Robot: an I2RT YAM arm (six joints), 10 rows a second.
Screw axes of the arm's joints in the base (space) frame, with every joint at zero. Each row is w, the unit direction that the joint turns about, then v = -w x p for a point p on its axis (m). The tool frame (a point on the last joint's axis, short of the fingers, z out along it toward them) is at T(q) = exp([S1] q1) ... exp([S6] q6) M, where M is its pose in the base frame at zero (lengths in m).
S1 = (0, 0, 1, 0, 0, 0)
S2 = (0, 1, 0, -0.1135, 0, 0.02)
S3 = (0, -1, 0, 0.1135, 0, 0.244)
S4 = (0, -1, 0, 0.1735, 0, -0.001)
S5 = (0, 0, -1, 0, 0.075, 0)
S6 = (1, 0, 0, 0, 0.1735, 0)
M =
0 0 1 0.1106
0 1 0 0
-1 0 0 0.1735
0 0 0 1
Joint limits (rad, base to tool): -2.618..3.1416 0..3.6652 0..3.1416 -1.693..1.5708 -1.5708..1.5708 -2.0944..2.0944
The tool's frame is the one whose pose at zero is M.
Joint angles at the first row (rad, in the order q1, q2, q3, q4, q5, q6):
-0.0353, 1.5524, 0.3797, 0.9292, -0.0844, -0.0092
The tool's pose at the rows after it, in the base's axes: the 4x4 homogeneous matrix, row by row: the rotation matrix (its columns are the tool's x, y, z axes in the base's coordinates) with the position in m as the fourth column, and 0 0 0 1 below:
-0.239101, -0.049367, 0.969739, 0.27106; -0.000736, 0.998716, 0.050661, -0.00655; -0.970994, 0.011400, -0.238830, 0.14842; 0, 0, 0, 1
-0.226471, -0.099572, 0.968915, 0.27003; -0.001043, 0.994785, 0.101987, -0.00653; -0.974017, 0.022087, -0.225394, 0.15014; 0, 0, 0, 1
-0.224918, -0.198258, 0.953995, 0.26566; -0.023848, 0.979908, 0.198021, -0.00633; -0.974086, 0.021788, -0.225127, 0.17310; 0, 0, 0, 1
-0.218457, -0.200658, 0.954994, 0.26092; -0.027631, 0.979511, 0.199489, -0.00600; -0.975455, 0.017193, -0.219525, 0.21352; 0, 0, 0, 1
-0.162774, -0.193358, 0.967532, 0.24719; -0.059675, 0.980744, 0.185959, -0.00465; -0.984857, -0.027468, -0.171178, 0.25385; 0, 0, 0, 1
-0.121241, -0.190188, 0.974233, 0.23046; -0.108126, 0.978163, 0.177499, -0.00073; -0.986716, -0.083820, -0.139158, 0.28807; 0, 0, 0, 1
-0.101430, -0.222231, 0.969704, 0.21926; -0.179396, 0.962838, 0.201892, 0.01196; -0.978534, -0.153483, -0.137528, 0.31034; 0, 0, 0, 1
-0.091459, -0.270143, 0.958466, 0.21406; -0.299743, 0.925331, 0.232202, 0.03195; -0.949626, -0.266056, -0.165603, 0.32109; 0, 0, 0, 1
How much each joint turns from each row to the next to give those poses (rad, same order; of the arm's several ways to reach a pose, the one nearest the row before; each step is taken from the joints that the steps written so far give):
0.0000, -0.0012, -0.0025, 0.0028, -0.0006, 0.0000
-0.0078, -0.0063, -0.0038, 0.0097, -0.0591, -0.0017
-0.0146, -0.1283, 0.0306, -0.1639, -0.1114, -0.0271
0.0000, -0.1671, 0.0829, -0.2442, -0.0015, -0.0036
0.0048, -0.1527, 0.0661, -0.1669, 0.0178, -0.0287
0.0169, -0.1209, 0.0692, -0.1559, 0.0251, -0.0450
0.0618, -0.0595, 0.0644, -0.1212, 0.0364, -0.0652
0.1051, -0.0114, 0.0504, -0.0889, 0.0724, -0.1104

